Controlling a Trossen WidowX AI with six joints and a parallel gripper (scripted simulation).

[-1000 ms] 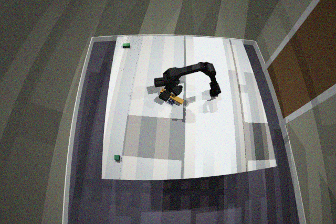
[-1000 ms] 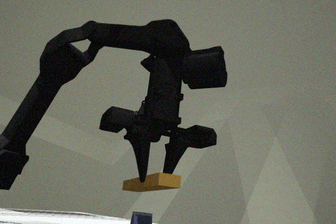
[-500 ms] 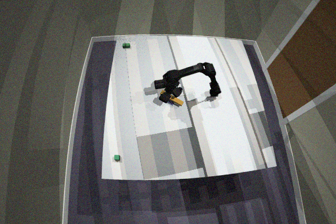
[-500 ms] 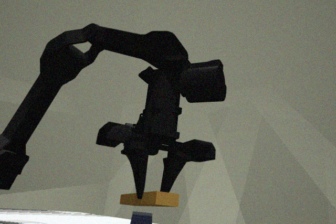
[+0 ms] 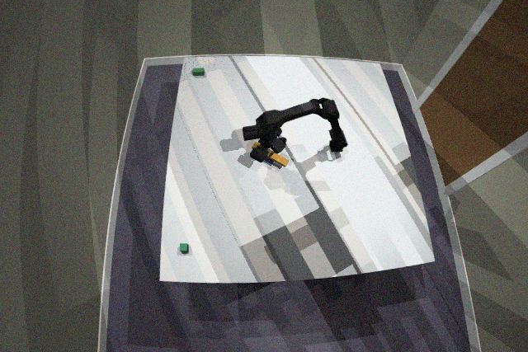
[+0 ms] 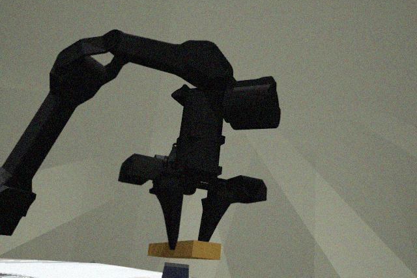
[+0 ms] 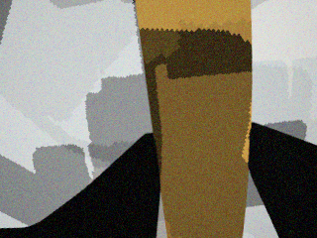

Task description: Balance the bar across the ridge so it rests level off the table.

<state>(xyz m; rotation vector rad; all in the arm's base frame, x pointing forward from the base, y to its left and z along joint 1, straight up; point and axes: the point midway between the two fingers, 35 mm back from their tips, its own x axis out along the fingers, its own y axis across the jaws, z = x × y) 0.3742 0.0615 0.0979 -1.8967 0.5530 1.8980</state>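
Right now the bar is 2 cm behind my gripper tip and 1 cm to the left of it.
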